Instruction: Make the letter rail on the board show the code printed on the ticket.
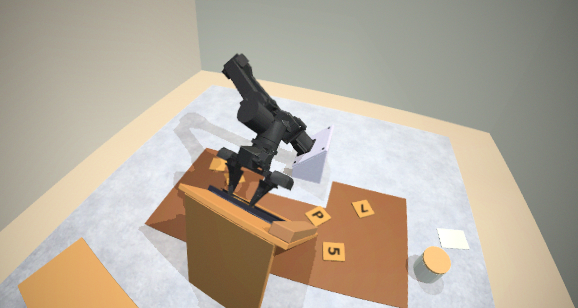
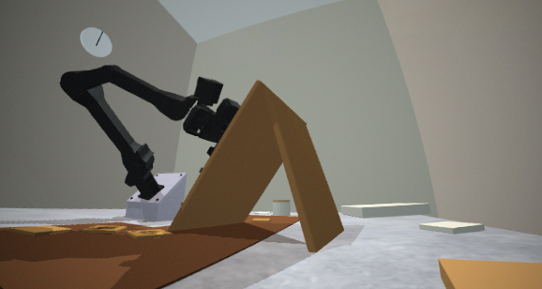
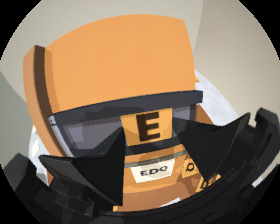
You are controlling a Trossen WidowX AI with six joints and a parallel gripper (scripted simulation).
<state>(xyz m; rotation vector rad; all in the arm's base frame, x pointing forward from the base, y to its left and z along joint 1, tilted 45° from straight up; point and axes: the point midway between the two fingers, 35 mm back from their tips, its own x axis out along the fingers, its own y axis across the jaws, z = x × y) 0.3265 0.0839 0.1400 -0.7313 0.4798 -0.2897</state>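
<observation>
My gripper tip is now 60 mm past the white ticket and 90 mm above it. Round my gripper tip: letter tile: right at my gripper tip; brown mat: 170 mm behind, 60 mm to the left, 180 mm below; orange slab: 370 mm ahead, 290 mm to the right, 170 mm below.
</observation>
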